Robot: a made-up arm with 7 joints.
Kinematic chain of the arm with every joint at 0, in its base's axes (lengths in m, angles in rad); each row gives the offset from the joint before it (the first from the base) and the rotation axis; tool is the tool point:
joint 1: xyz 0 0 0.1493 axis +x
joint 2: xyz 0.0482 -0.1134 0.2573 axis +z
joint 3: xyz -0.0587 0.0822 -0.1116 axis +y
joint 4: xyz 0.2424 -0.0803 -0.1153 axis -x
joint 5: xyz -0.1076 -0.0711 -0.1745 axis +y
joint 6: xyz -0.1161 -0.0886 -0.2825 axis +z
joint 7: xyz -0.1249 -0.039 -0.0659 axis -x
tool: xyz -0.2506 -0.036 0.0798
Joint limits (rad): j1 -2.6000..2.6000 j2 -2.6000..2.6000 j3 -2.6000..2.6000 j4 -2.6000..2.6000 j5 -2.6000..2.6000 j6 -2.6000..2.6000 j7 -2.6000..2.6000
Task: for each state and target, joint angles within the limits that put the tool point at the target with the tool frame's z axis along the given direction. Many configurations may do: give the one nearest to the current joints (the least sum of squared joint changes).
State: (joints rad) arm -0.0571 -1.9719 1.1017 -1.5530 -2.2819 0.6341 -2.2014
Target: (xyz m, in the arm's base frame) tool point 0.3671 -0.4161 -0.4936 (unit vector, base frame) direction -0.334 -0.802 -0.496
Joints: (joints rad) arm -0.2802 -1.3666 0.5920 -0.8119 -1.8260 -0.1458 -2.6000
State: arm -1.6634 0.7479 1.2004 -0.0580 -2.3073 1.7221 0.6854
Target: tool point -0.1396 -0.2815 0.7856 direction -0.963 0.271 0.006
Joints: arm -1.5511 0.2454 1.3503 -0.3905 -2.1681 1.8023 0.4938
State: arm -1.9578 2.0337 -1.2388 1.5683 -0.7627 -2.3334 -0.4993
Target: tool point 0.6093 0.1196 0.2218 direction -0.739 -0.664 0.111
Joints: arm -1.8107 1.3030 -1.0014 1.8205 -0.3454 -1.7163 -0.3604
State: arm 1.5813 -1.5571 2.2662 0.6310 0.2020 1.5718 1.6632
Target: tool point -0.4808 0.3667 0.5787 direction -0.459 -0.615 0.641
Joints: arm 0.5777 -1.6696 1.9191 0.1666 -0.1102 2.0029 1.6442
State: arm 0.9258 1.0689 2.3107 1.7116 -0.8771 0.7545 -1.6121
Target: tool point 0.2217 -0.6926 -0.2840 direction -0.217 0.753 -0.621
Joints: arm 0.1780 0.5166 2.6000 1.4263 -1.0253 0.9189 -1.4189
